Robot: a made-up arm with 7 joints.
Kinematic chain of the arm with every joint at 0, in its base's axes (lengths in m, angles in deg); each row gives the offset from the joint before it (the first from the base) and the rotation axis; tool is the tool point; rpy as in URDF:
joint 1: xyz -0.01 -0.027 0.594 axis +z
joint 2: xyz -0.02 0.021 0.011 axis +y
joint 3: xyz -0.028 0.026 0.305 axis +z
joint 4: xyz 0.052 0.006 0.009 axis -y
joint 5: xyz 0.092 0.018 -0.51 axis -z
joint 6: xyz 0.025 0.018 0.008 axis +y
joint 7: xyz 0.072 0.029 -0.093 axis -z
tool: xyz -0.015 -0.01 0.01 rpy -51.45 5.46 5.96
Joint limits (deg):
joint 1: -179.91..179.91
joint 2: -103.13..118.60
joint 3: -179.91..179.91
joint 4: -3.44..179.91
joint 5: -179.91..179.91
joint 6: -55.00..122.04
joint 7: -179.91..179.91
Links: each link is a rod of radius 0.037 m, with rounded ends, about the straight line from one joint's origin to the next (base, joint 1, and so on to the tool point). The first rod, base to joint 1, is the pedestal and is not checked.
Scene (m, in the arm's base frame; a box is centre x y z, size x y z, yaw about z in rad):
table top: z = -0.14
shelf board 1: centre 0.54 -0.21 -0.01 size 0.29 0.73 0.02 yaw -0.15
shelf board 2: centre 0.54 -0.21 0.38 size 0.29 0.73 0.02 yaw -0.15
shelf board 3: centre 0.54 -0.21 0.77 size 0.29 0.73 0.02 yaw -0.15
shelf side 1: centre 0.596 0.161 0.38 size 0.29 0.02 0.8 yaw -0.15
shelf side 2: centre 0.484 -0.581 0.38 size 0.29 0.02 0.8 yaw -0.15
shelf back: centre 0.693 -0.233 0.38 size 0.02 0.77 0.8 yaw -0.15
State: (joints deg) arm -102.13 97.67 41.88 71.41 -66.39 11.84 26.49
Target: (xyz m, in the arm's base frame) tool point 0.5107 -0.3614 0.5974
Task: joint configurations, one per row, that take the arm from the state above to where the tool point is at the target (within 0.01 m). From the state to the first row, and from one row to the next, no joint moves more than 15 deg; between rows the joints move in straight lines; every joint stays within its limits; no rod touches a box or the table.
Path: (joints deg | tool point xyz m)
1: -103.48 94.63 32.38 58.31 -67.03 11.96 33.70 | 0.4245 -0.1404 0.1787
2: -104.82 91.59 22.88 45.22 -67.68 12.09 40.91 | 0.3421 -0.0302 0.1913
3: -106.17 88.55 13.38 32.12 -68.32 12.21 48.12 | 0.2684 0.0641 0.2392
4: -107.52 85.51 3.88 19.02 -68.96 12.33 55.33 | 0.2181 0.1377 0.3172
5: -108.87 82.47 -5.62 5.92 -69.61 12.45 62.54 | 0.2009 0.1851 0.4152
6: -122.56 83.46 6.96 7.39 -73.12 7.79 55.90 | 0.2804 0.1040 0.4299
7: -136.25 84.46 19.54 8.86 -76.63 3.12 49.27 | 0.3310 -0.0007 0.4560
8: -149.95 85.45 32.12 10.33 -80.15 -1.55 42.64 | 0.3445 -0.1171 0.4934
9: -163.64 86.44 44.71 11.79 -83.66 -6.22 36.00 | 0.3182 -0.2296 0.5413
10: -177.34 87.43 57.29 13.26 -87.17 -10.89 29.37 | 0.2562 -0.3229 0.5974
11: -163.92 89.77 61.92 22.96 -82.77 -6.89 28.90 | 0.3062 -0.3462 0.5803
12: -150.51 92.12 66.55 32.65 -78.36 -2.89 28.43 | 0.3669 -0.3632 0.5761
13: -137.10 94.46 71.19 42.34 -73.96 1.11 27.96 | 0.4364 -0.3693 0.5830
14: -123.68 96.81 75.82 52.04 -69.55 5.11 27.49 | 0.5107 -0.3614 0.5974

